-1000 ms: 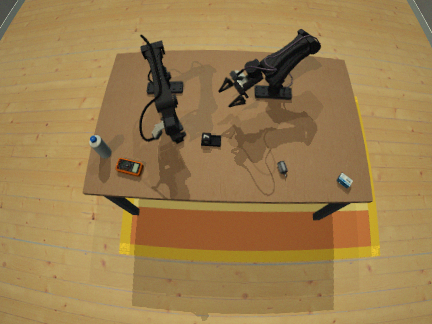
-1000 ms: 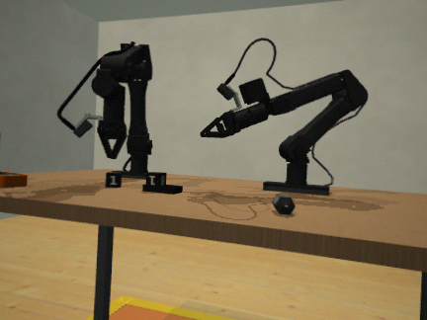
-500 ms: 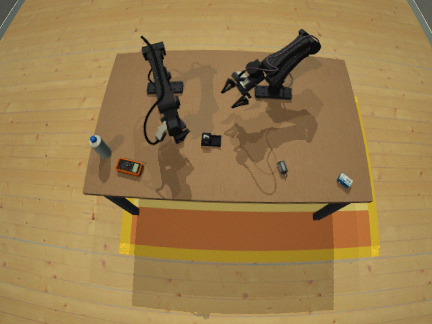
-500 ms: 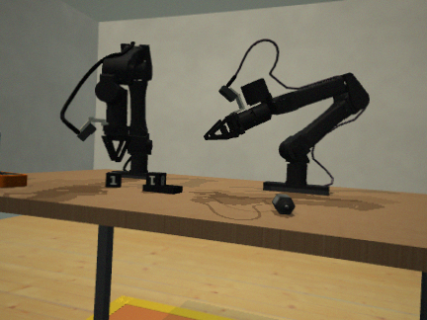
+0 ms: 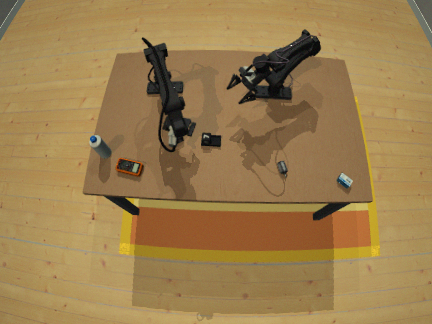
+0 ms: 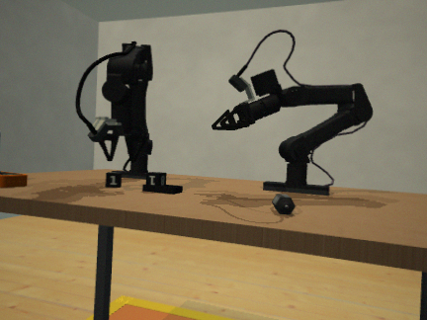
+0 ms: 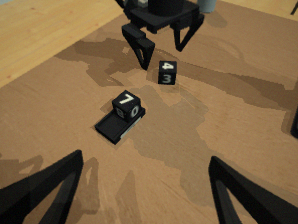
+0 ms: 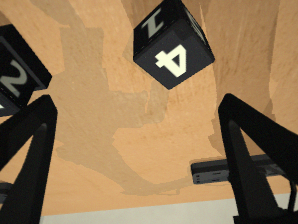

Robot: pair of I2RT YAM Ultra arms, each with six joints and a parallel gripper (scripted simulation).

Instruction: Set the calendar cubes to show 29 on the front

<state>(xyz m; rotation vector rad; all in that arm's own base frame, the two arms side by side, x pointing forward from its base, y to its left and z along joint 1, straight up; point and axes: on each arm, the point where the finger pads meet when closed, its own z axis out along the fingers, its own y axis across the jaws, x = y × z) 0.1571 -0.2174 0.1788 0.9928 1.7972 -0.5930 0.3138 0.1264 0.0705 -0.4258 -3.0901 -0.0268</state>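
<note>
Now: the black calendar tray 140 mm to the left of my right hand and 70 mm below it.
</note>
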